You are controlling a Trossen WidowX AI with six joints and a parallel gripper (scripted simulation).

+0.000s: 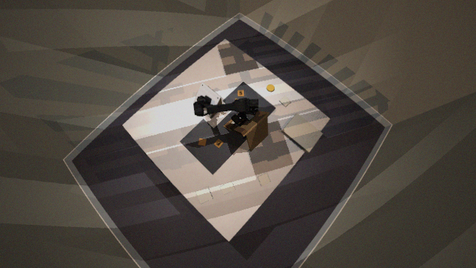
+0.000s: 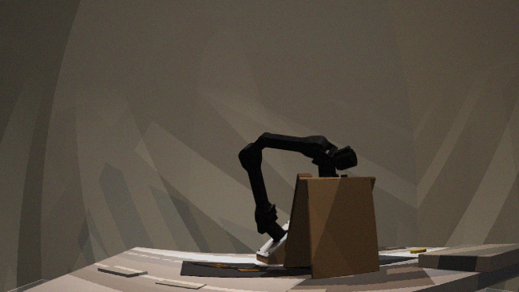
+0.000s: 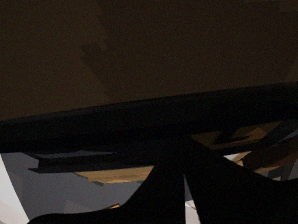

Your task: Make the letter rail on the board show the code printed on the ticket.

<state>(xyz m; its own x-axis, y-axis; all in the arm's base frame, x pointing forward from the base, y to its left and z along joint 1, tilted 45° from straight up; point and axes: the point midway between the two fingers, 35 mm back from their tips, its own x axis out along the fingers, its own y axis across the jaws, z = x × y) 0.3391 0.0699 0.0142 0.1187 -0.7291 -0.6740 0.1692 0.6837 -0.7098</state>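
Right now the white ticket is 60 mm behind my gripper tip, 20 mm to the right of it and 80 mm below it. Also, from my gripper tip: yellow object (20 mm behind, 440 mm to the left, 150 mm below); then letter tile (40 mm to the right); then dark mat (140 mm behind, 60 mm to the right, 160 mm below).
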